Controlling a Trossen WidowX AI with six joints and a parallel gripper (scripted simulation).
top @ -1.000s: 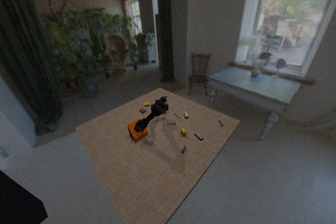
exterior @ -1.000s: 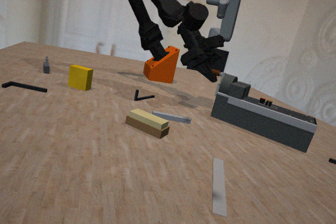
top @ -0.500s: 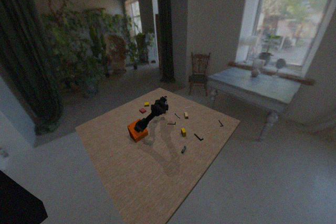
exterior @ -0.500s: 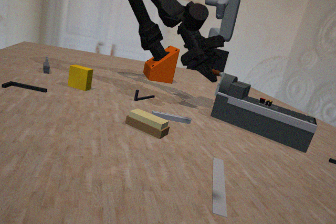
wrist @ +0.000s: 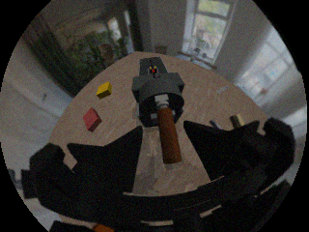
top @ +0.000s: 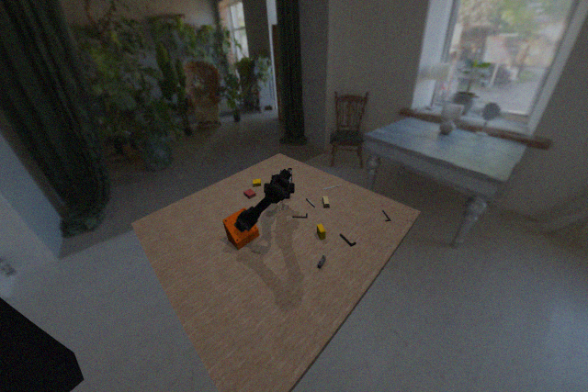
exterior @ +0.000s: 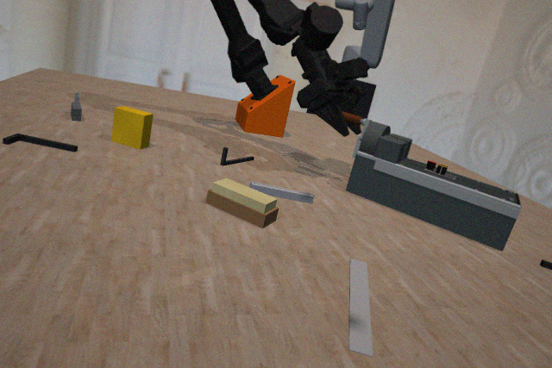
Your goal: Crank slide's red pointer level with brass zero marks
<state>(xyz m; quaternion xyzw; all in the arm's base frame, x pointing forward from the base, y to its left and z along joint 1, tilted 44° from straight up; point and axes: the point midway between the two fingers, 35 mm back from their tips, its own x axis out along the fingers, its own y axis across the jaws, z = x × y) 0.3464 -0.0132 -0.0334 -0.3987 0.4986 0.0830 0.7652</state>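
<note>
Now: the brown crank handle 10 mm behind my gripper tip, 10 mm to the right of it and 30 mm above it. Also, from my gripper tip: red pointer (120 mm ahead, 80 mm to the left, 10 mm below); then red block (70 mm behind, 240 mm to the left, 80 mm below); then grey bar (80 mm ahead, 170 mm to the right, 90 mm below).
</note>
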